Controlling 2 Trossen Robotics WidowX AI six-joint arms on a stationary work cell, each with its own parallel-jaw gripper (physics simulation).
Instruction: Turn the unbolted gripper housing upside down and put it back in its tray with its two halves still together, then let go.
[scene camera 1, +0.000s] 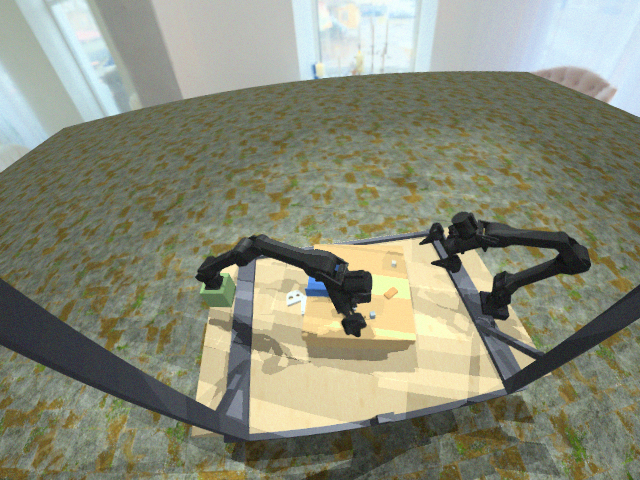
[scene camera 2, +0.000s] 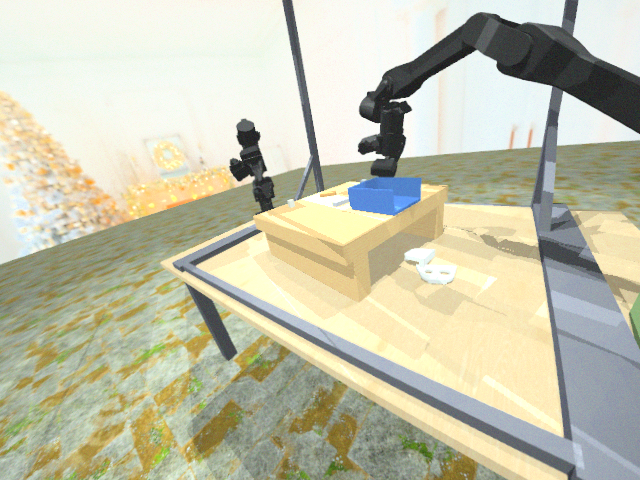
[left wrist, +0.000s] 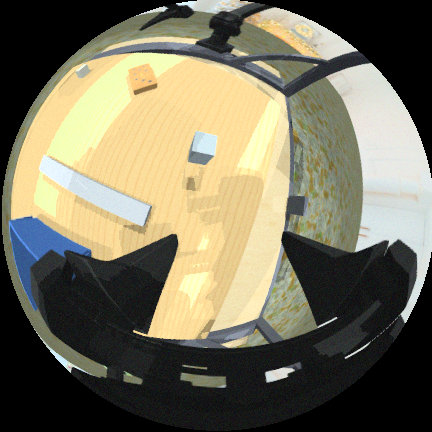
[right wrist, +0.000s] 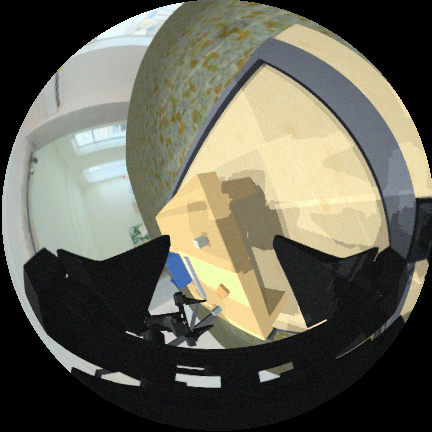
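Open, the left gripper (scene camera 1: 353, 326), (scene camera 2: 387, 179), (left wrist: 230, 238), (right wrist: 209, 312) touches a raised wooden block (scene camera 1: 393, 328), (left wrist: 138, 144), (right wrist: 200, 207). The right gripper (scene camera 1: 425, 253), (scene camera 2: 264, 190), (right wrist: 222, 240) is open too and holds nothing. The scene also has a green block (scene camera 1: 224, 297), a blue tray (scene camera 2: 385, 195) and a dark frame (right wrist: 363, 122).
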